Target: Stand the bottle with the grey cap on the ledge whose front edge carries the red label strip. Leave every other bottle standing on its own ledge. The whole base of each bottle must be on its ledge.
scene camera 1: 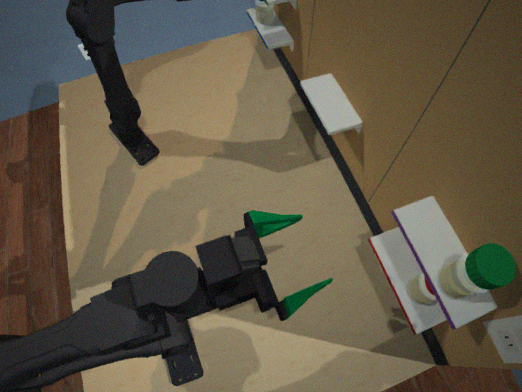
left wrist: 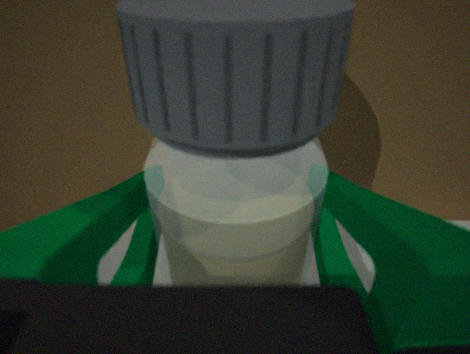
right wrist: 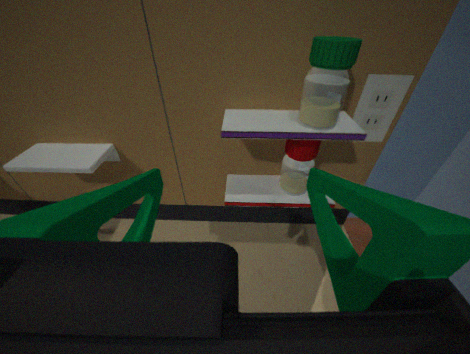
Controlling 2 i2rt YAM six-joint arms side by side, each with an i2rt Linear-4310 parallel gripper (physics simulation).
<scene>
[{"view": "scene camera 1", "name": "right gripper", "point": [316,247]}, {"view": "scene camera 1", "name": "bare white ledge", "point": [336,113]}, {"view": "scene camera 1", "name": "purple-strip ledge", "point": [430,233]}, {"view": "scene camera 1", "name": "red-label ledge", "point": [395,254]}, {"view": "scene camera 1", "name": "wooden wall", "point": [389,66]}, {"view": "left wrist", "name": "left gripper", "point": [235,178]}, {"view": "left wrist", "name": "grey-capped bottle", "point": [235,175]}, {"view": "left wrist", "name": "wooden wall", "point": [76,134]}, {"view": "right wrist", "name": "right gripper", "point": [234,176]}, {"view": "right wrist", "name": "red-capped bottle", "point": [299,158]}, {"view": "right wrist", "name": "green-capped bottle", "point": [325,86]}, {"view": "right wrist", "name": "bare white ledge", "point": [42,157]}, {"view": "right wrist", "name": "purple-strip ledge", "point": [238,120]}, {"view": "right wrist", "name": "red-label ledge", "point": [239,188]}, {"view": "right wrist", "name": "wooden wall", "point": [90,79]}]
</scene>
